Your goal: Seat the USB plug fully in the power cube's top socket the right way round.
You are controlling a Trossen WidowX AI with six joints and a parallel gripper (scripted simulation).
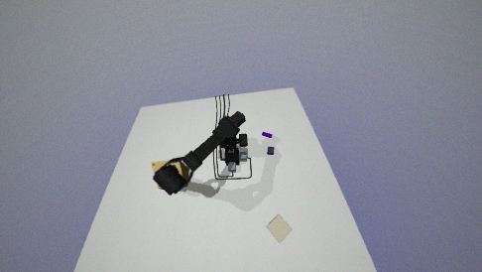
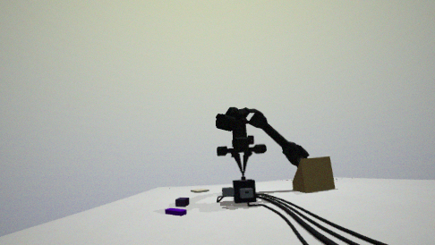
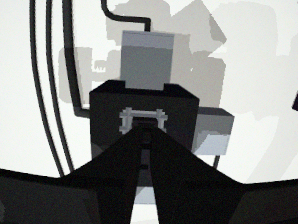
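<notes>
Now: the usb plug 2 cm below my gripper tip. From my gripper tip the other things lie so: metal-framed socket: 4 cm below; violet bar: 24 cm ahead, 10 cm below, 8 cm to the left; dark purple block: 22 cm ahead, 9 cm below, 4 cm to the right.
</notes>
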